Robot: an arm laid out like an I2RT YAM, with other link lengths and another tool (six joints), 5 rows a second.
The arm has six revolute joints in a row. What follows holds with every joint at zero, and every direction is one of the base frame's.
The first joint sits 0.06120 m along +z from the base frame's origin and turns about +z.
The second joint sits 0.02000 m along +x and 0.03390 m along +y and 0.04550 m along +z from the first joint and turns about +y.
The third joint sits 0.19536 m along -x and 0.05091 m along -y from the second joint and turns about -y.
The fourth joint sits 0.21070 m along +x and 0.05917 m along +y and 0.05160 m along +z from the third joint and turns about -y.
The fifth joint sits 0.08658 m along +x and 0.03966 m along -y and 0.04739 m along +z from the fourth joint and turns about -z.
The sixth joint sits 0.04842 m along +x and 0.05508 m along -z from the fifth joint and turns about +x.
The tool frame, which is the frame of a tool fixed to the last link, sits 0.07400 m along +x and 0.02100 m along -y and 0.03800 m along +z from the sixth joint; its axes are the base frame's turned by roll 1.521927, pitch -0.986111 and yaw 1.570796 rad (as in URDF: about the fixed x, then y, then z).
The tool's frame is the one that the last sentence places.
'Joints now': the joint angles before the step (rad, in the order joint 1, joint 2, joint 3, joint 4, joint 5, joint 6). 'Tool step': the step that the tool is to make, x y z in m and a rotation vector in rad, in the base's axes. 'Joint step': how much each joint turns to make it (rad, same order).
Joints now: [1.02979, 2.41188, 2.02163, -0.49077, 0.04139, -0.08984]
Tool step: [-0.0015, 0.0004, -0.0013, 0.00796, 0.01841, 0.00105]
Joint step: [0.00002, 0.00010, -0.00184, -0.00112, -0.01601, 0.01184]
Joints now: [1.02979, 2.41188, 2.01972, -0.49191, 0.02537, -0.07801]
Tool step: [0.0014, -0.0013, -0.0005, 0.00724, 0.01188, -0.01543]
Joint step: [-0.00273, -0.00011, -0.00109, 0.00060, -0.00271, 0.01864]
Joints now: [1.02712, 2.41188, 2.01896, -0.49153, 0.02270, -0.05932]
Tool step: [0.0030, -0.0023, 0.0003, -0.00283, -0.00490, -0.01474]
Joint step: [-0.00415, -0.00081, -0.00061, -0.00020, 0.01109, 0.00461]
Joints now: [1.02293, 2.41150, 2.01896, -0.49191, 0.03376, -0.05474]
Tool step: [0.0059, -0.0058, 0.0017, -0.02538, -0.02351, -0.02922]
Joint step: [-0.00613, -0.00105, 0.00892, -0.01913, 0.04042, -0.00307]
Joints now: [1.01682, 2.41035, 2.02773, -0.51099, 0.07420, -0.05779]
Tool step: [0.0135, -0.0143, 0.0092, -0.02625, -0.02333, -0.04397]
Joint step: [-0.02830, -0.02315, 0.00610, -0.03801, 0.03619, -0.00883]
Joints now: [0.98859, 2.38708, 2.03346, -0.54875, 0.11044, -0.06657]
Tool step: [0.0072, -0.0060, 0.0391, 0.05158, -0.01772, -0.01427]
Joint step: [-0.02065, -0.06650, 0.03587, -0.05012, -0.01491, 0.00415]
